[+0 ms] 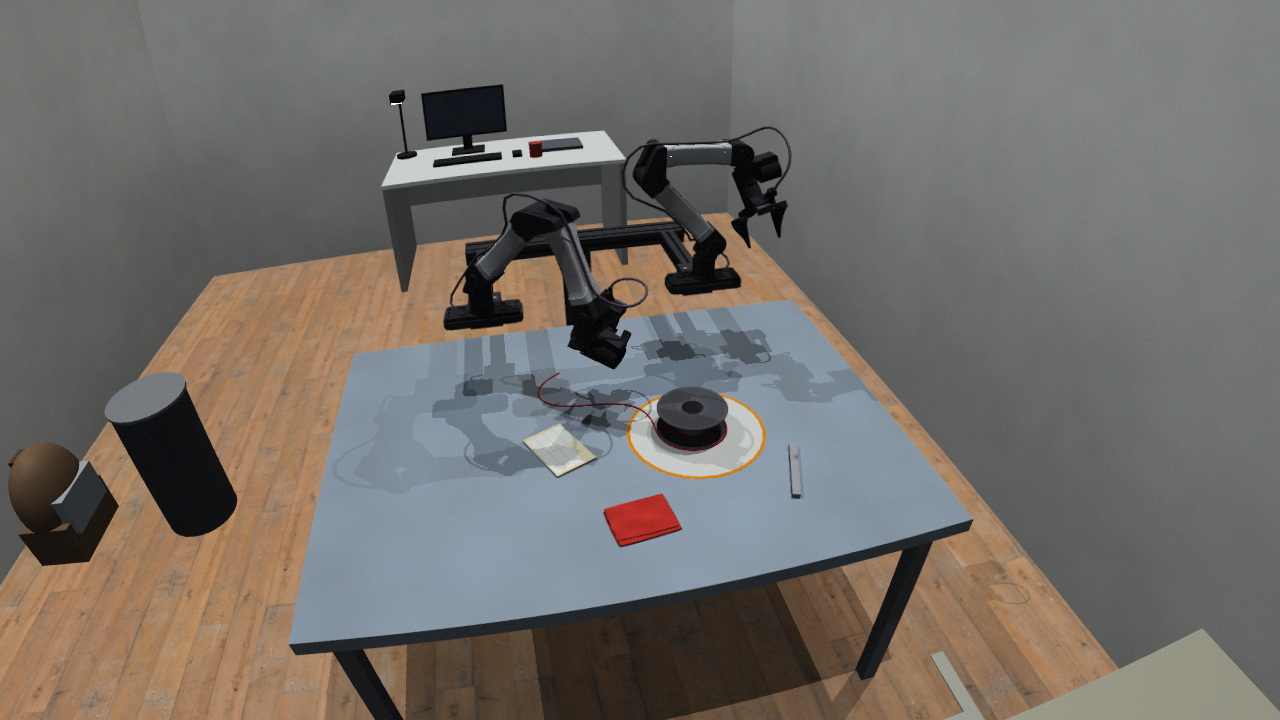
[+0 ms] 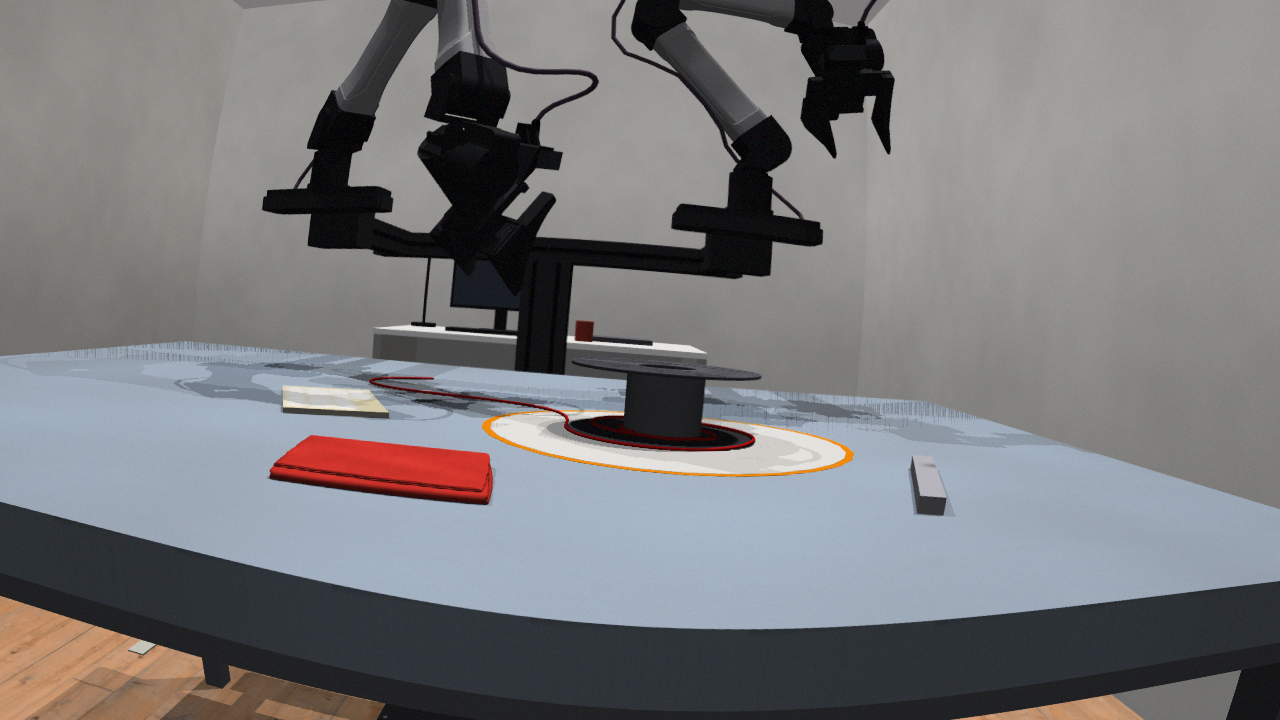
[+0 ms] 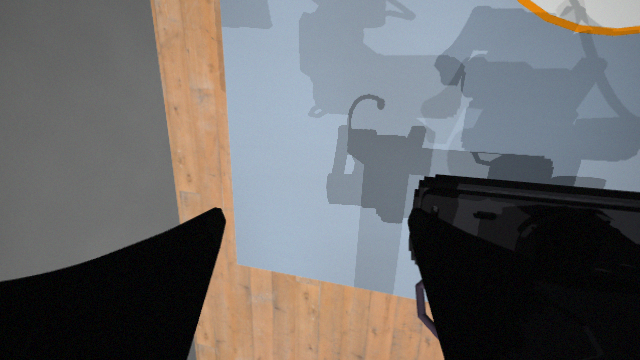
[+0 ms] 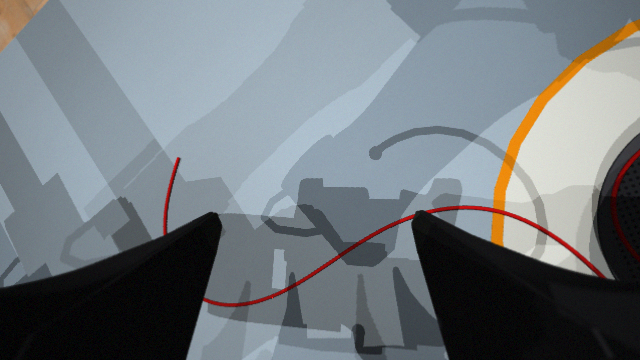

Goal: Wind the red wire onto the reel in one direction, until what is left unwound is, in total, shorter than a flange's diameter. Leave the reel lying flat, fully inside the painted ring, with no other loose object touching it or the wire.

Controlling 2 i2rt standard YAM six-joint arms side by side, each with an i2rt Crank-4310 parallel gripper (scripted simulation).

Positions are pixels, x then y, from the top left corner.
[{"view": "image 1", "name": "my left gripper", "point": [764,243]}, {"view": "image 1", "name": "dark reel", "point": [689,408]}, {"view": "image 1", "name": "cream gridded tile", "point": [556,448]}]
